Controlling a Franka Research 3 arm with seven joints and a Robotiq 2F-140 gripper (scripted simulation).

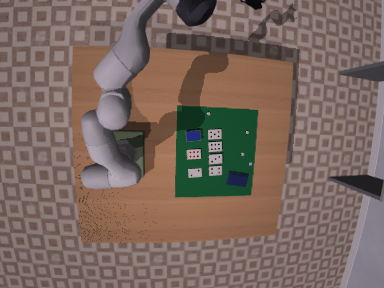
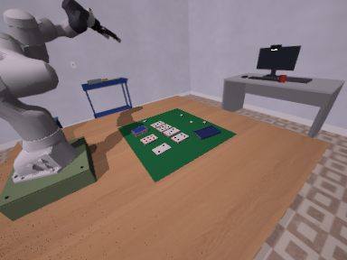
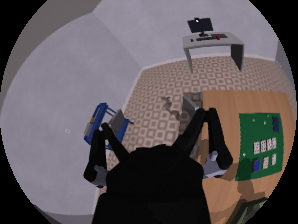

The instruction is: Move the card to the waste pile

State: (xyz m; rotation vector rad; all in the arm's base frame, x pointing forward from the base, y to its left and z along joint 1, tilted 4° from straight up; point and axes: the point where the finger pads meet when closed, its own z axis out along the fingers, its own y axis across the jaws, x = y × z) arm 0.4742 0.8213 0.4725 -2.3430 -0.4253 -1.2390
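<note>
My gripper is now 9 cm past the blue-backed card, 64 cm to the left of it and 58 cm above it. The rest, counted from my hand: green mat 9 cm ahead, 74 cm to the right, 61 cm below.
</note>
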